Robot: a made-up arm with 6 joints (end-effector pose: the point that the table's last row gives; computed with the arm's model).
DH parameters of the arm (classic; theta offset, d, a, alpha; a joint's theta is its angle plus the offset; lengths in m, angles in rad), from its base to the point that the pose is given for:
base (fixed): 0 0.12 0 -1.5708
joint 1: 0 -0.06 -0.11 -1.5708
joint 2: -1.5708 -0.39 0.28 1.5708
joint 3: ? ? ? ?
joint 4: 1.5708 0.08 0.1 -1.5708
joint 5: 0 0.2 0.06 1.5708
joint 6: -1.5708 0 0.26 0
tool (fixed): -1.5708 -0.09 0 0
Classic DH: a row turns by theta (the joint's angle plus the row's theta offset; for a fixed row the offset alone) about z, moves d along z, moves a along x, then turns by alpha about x.
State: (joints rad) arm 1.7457 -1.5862 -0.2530 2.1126 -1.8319 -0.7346
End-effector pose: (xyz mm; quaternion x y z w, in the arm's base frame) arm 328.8 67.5 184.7 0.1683 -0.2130 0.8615 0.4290
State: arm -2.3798 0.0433 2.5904 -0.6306 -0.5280 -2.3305
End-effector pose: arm -209.5 525.9 -572.0 -0.3353 0.1636 0.3024 0.8771
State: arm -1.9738 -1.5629 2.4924 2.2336 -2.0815 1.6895
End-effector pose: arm 188.8 150.0 -464.9 0.3110 0.1105 -0.7109 0.6211
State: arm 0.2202 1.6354 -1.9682 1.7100 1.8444 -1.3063
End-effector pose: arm -16.4 -214.0 271.1 -0.5699 0.7871 -0.2002 0.1246
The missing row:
joint 3: 0 -0.01 -0.1 1.5708
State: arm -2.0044 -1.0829 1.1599 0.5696 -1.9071 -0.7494
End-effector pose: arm -393.9 -124.8 -455.8 -0.2844 -0.2908 -0.8769 0.2562
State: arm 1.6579 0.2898 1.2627 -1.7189 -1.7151 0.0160
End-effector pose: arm 360.6 343.8 -22.4 -0.4224 0.4783 -0.6909 0.3397
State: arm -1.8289 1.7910 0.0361 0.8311 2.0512 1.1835
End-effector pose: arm -250.7 -263.6 98.5 -0.5112 -0.6606 -0.5498 0.0035
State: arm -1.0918 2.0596 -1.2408 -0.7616 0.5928 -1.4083
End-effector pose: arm -149.6 -80.8 158.6 -0.7074 -0.1669 0.3923 0.5638
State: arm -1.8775 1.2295 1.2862 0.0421 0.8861 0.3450
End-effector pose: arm -407.7 107.6 8.1 -0.3087 -0.5396 -0.5326 0.5743
